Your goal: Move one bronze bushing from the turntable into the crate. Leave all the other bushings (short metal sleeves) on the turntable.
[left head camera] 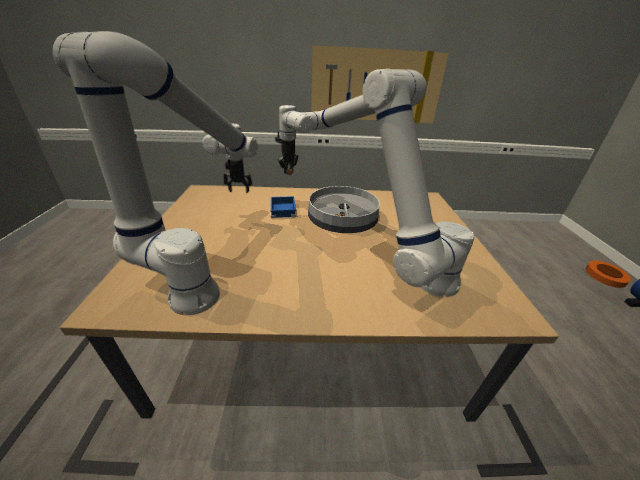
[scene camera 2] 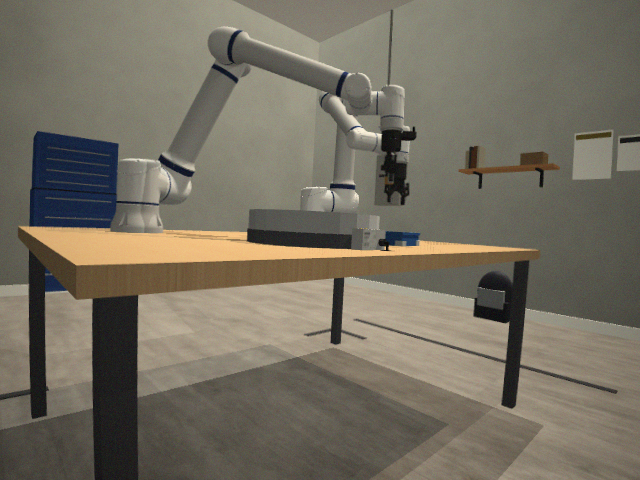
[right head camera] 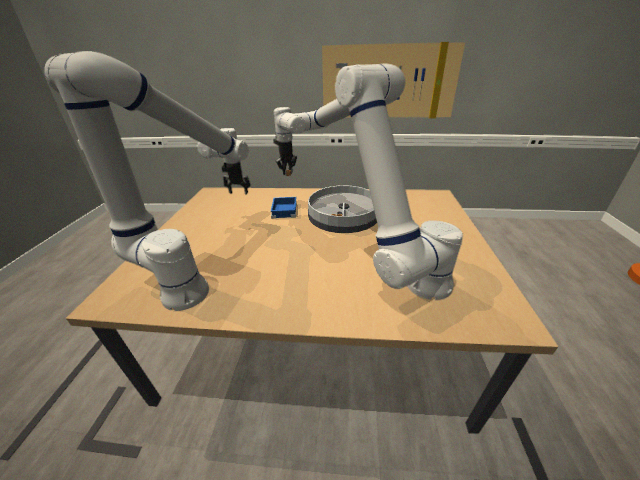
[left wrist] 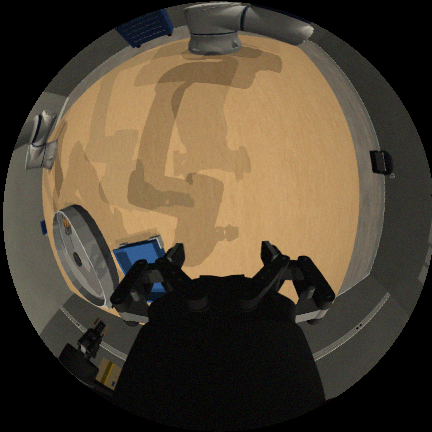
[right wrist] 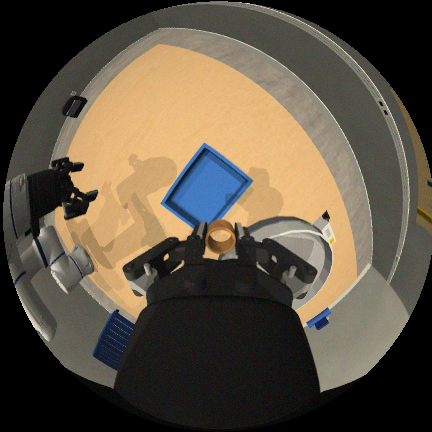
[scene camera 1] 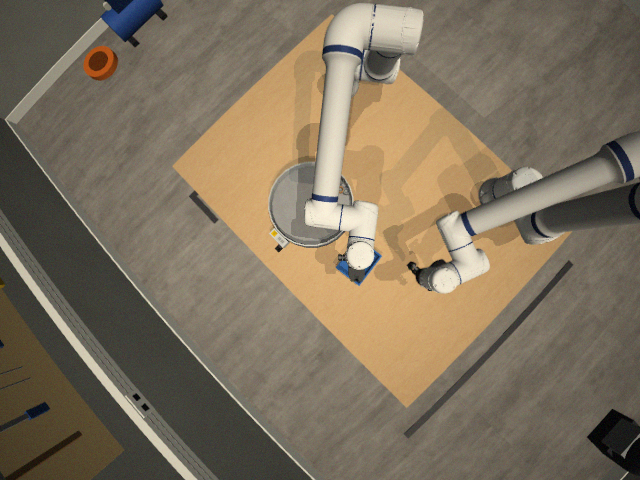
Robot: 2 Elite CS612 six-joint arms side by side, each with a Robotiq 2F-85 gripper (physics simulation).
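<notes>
My right gripper [right wrist: 220, 229] is shut on a bronze bushing [right wrist: 220, 249] [left head camera: 289, 171] [right head camera: 288, 172], a short orange-brown ring. It holds the bushing high above the table, over or close to the blue crate [left head camera: 283, 207] [right head camera: 284, 207] [right wrist: 228, 163]. The crate's visible inside is bare. My left gripper [left wrist: 222, 250] [left head camera: 237, 189] [right head camera: 237, 191] is open and empty, in the air to the left of the crate in both head views. The round grey turntable [left head camera: 320, 217] [right head camera: 323, 217] stands right of the crate. Small bushings [left wrist: 66, 223] lie inside it, too small to count; the right arm partly hides it in scene camera 1.
A grey raised wall surrounds the turntable. A small box with a yellow label [scene camera 1: 278, 237] [right wrist: 328, 233] sits at the turntable's edge. In scene camera 2 the two grippers overlap above the crate [scene camera 2: 408, 237]. The right arm's wrist hides much of the crate in scene camera 1.
</notes>
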